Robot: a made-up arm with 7 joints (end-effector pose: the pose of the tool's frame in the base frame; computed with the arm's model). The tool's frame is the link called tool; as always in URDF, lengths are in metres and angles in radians. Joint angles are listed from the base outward.
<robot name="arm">
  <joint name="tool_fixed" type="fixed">
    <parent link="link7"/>
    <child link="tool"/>
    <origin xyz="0 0 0" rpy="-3.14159 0 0"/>
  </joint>
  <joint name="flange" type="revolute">
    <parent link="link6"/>
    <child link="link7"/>
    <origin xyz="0.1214 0 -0.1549" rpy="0 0 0"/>
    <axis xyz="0 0.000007 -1"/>
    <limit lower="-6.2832" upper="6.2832"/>
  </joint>
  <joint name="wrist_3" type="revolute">
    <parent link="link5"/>
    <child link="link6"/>
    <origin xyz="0 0 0" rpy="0 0 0"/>
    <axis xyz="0 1 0.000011"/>
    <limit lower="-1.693" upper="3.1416"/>
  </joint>
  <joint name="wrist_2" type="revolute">
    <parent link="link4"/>
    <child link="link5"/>
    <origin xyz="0.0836 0 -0.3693" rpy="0 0 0"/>
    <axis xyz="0 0.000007 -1"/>
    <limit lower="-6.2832" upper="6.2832"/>
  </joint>
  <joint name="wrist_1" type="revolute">
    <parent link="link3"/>
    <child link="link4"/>
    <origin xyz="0.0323 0 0" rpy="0 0 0"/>
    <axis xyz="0 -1 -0.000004"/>
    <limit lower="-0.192" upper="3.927"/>
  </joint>
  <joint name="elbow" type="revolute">
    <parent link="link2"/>
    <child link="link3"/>
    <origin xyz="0 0 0.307" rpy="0 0 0"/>
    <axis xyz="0 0 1"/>
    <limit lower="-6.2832" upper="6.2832"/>
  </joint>
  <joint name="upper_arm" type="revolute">
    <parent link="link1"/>
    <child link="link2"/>
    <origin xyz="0 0 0" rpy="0 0 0"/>
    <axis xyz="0 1 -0.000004"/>
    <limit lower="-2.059" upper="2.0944"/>
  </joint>
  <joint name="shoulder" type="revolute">
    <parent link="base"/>
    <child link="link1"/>
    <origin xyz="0 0 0.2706" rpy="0 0 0"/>
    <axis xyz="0 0 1"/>
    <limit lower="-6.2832" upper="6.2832"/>
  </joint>
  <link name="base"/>
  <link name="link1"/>
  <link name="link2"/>
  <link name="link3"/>
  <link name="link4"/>
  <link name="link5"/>
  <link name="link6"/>
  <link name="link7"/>
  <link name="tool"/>
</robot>
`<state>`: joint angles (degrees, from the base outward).
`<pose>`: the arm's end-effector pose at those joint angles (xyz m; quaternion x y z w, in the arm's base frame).
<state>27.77 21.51 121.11 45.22 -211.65 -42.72 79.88</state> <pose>-0.1771 0.2170 0.2567 0.6923 -0.7051 -0.1530 0.0131</pose>
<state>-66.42 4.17 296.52 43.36 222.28 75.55 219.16</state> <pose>-0.3931 -0.3484 0.3020 -0.2710 -0.5117 0.4804 0.6588</pose>
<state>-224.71 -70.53 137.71 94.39 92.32 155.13 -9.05</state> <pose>0.3090 -0.4117 0.0868 -0.4085 0.3991 0.1511 0.8069</pose>
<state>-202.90 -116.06 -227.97 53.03 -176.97 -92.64 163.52</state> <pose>-0.0132 -0.1382 0.1055 -0.1800 0.3532 0.9156 0.0672</pose>
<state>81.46 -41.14 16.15 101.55 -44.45 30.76 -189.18</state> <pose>-0.1627 0.0884 1.0157 -0.4417 0.2300 0.1953 0.8449</pose>
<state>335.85 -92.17 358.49 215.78 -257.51 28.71 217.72</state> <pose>-0.6524 0.2686 -0.1164 -0.8966 -0.0214 0.1997 0.3947</pose>
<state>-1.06 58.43 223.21 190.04 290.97 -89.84 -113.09</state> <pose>0.5575 -0.0146 0.3702 0.7909 -0.5215 0.3106 0.0776</pose>
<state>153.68 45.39 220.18 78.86 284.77 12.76 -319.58</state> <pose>0.2524 0.3688 0.7676 0.4514 0.2747 0.7514 0.3952</pose>
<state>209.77 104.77 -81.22 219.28 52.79 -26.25 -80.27</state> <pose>-0.3089 -0.6109 0.3280 0.5843 0.0046 -0.1690 0.7937</pose>
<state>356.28 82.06 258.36 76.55 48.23 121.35 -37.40</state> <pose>0.1494 -0.4348 0.2333 -0.7129 0.6279 0.2948 0.1027</pose>
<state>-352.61 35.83 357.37 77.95 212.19 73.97 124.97</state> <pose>0.6978 0.0014 0.2320 0.5670 0.0337 0.7080 0.4197</pose>
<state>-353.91 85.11 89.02 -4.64 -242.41 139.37 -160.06</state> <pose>-0.0698 0.1744 0.4348 -0.1925 0.3839 0.1273 0.8941</pose>
